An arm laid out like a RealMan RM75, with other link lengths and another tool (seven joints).
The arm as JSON. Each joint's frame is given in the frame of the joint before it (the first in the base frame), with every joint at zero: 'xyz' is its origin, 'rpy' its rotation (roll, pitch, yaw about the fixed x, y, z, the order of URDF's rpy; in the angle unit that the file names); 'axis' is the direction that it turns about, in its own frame. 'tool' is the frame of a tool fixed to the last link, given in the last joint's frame.
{
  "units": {
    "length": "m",
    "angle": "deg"
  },
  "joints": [
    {
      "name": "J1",
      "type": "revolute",
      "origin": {
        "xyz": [
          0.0,
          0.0,
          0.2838
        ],
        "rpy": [
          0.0,
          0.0,
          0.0
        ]
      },
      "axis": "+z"
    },
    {
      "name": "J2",
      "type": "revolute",
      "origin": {
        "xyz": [
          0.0,
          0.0,
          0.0
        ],
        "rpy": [
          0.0,
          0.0,
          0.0
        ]
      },
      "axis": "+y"
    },
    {
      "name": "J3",
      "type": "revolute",
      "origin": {
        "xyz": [
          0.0,
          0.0,
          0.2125
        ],
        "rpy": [
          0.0,
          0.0,
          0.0
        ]
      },
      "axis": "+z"
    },
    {
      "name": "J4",
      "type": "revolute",
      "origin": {
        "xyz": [
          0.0,
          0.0,
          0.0
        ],
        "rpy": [
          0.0,
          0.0,
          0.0
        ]
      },
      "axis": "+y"
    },
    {
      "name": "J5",
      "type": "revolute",
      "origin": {
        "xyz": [
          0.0,
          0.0,
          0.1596
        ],
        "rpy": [
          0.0,
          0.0,
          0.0
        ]
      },
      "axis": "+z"
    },
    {
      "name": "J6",
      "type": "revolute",
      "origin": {
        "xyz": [
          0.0,
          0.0,
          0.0
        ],
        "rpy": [
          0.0,
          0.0,
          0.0
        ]
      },
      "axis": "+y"
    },
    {
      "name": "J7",
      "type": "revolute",
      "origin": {
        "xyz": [
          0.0,
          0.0,
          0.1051
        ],
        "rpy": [
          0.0,
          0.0,
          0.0
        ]
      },
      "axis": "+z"
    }
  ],
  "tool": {
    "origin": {
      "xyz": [
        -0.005,
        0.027,
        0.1
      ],
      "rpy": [
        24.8,
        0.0,
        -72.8
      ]
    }
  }
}
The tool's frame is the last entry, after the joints.
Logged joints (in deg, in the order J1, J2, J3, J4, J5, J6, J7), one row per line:
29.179 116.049 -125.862 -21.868 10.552 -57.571 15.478
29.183 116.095 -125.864 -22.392 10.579 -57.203 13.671
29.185 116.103 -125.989 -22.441 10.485 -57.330 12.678
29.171 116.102 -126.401 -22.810 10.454 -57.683 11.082
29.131 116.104 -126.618 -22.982 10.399 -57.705 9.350
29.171 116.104 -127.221 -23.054 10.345 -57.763 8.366
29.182 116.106 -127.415 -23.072 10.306 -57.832 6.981
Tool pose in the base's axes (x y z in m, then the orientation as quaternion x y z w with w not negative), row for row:
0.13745 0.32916 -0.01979 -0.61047 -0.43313 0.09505 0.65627
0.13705 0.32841 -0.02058 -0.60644 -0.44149 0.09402 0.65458
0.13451 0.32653 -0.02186 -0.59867 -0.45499 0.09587 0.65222
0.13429 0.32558 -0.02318 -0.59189 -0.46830 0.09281 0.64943
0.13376 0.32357 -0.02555 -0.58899 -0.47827 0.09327 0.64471
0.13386 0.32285 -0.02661 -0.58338 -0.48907 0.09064 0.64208
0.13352 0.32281 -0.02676 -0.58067 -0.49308 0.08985 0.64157
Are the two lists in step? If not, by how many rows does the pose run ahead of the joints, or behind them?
The pose runs 1 row ahead of the joints: the pose in row i belongs to the joints in row i + 1.
